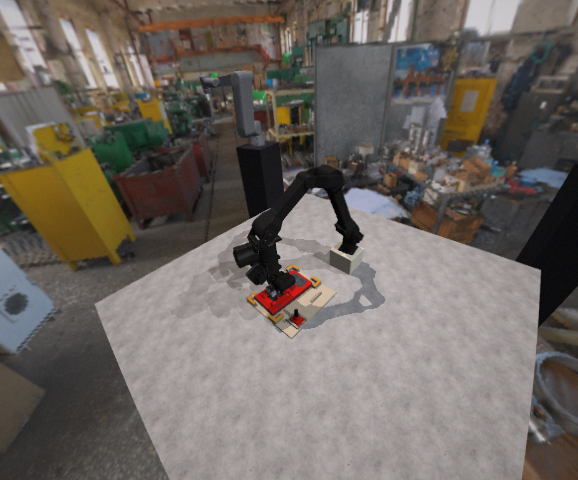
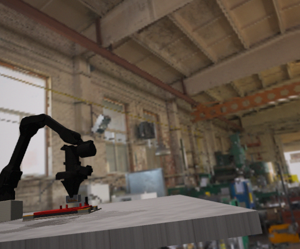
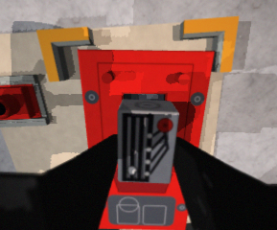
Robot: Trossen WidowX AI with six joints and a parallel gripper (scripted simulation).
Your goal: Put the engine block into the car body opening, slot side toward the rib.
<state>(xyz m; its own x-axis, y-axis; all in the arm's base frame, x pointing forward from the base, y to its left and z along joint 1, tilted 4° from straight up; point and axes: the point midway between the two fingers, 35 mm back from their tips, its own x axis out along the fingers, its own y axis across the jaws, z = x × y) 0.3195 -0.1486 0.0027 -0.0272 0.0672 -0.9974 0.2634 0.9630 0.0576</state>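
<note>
Right now my gripper tip is 10 mm above the grey engine block. The rest, counted from my gripper tip: beige base plate: 50 mm below, 40 mm behind, 30 mm to the left.
</note>
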